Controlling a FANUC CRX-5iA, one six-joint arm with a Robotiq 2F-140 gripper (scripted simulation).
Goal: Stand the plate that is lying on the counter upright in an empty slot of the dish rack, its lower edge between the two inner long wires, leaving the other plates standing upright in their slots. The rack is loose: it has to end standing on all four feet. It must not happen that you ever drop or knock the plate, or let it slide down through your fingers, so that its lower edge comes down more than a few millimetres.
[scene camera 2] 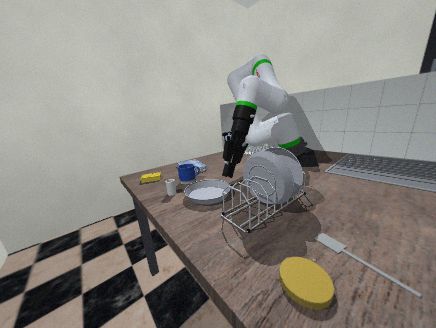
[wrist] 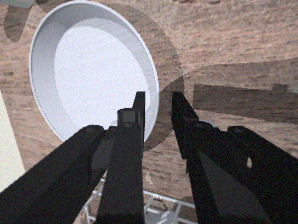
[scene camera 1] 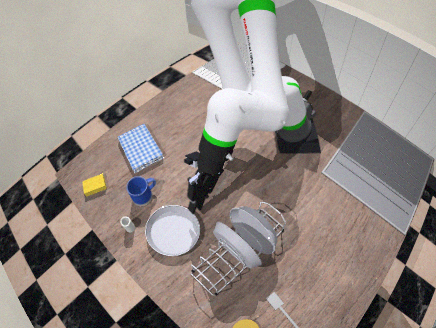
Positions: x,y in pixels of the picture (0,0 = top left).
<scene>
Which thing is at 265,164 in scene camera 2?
A grey plate.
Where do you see a grey plate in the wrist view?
At 83,68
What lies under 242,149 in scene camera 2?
My gripper.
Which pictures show the grey plate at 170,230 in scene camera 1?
Scene camera 2, the wrist view and scene camera 1: all of them.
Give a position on a grey plate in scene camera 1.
At 223,233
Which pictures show my gripper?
Scene camera 2, the wrist view and scene camera 1: all of them.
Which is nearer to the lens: the grey plate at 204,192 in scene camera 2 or the yellow disc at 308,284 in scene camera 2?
The yellow disc.
</scene>
